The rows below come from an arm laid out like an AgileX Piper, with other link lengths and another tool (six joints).
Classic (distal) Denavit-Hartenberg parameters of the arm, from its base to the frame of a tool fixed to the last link. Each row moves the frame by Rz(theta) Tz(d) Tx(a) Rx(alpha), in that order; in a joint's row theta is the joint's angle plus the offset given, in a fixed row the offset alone. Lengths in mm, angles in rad.
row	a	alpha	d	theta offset
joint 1	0	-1.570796	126.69	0
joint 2	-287.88	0	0	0.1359
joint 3	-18.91	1.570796	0	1.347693
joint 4	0	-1.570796	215.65	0
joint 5	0	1.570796	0	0
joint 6	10.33	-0.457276	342.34	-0.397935
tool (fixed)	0	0	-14.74	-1.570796
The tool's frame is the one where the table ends.
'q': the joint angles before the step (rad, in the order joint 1, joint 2, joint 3, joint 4, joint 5, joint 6). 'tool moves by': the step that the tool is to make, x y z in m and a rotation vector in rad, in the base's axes. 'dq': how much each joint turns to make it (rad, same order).
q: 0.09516, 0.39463, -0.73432, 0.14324, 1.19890, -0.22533
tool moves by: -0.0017, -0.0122, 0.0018, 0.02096, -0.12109, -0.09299
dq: -0.09755, -0.17433, 0.08366, 0.01635, -0.03131, -0.00186
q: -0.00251, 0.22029, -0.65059, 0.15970, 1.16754, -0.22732
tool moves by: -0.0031, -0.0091, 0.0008, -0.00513, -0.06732, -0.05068
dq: -0.04851, -0.10431, 0.03696, -0.00402, -0.00010, 0.00012
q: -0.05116, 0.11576, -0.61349, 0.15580, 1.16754, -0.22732
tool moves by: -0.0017, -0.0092, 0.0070, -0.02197, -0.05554, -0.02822
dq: -0.01558, -0.06289, 0.00492, -0.02243, 0.00128, -0.00025
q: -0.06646, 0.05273, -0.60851, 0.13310, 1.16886, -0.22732
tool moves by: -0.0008, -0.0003, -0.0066, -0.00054, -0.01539, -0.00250
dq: -0.00220, -0.04377, 0.03471, 0.00035, -0.00635, -0.00033
